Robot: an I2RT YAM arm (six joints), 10 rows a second.
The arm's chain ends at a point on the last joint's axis. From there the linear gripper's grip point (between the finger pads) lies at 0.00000 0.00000 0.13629 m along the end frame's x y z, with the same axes.
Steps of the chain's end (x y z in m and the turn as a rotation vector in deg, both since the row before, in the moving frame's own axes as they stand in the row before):
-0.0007, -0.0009, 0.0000, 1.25, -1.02, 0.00
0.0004, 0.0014, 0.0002, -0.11, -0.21, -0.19
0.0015, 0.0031, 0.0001, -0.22, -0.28, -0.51
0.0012, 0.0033, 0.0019, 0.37, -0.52, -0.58
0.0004, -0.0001, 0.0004, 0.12, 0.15, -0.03
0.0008, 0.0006, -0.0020, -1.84, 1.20, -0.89
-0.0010, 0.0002, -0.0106, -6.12, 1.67, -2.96
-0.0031, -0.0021, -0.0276, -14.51, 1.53, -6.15
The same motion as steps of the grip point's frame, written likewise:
-0.0031, -0.0039, -0.0001, 1.25, -1.02, 0.00
-0.0001, 0.0017, 0.0002, -0.11, -0.21, -0.19
0.0008, 0.0036, 0.0001, -0.22, -0.28, -0.51
0.0000, 0.0024, 0.0019, 0.37, -0.52, -0.58
0.0008, -0.0004, 0.0004, 0.12, 0.15, -0.03
0.0037, 0.0050, -0.0021, -1.84, 1.20, -0.89
0.0033, 0.0146, -0.0114, -6.12, 1.67, -2.96
0.0023, 0.0318, -0.0320, -14.51, 1.53, -6.15

